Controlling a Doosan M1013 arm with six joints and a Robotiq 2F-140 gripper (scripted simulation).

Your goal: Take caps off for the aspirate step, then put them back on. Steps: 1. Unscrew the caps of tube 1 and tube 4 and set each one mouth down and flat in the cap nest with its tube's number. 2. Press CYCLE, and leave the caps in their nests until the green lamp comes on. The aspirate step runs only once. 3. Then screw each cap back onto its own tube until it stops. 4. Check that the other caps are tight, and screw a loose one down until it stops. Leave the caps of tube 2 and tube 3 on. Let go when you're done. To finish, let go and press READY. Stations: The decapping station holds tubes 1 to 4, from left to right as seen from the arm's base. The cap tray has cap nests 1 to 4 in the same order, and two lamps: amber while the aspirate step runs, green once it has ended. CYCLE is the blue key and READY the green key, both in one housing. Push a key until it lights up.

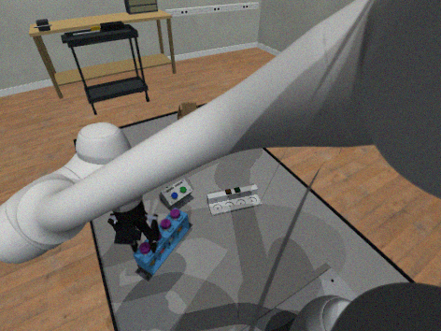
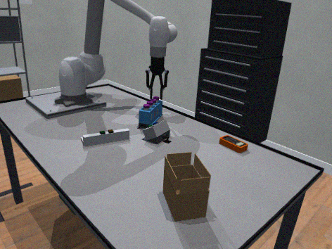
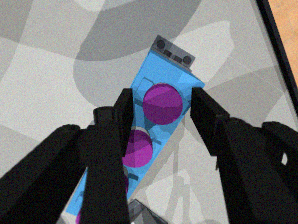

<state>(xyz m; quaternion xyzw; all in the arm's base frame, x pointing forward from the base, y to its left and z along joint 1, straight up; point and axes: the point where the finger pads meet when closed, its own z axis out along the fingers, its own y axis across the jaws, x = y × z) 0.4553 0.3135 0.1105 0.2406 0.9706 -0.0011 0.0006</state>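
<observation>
The purple cap is 30 mm below my hand. Round my hand: grey key housing: 230 mm ahead, 190 mm to the right, 90 mm below; green ready key: 220 mm ahead, 210 mm to the right, 70 mm below; blue cycle key: 210 mm ahead, 170 mm to the right, 70 mm below.
</observation>
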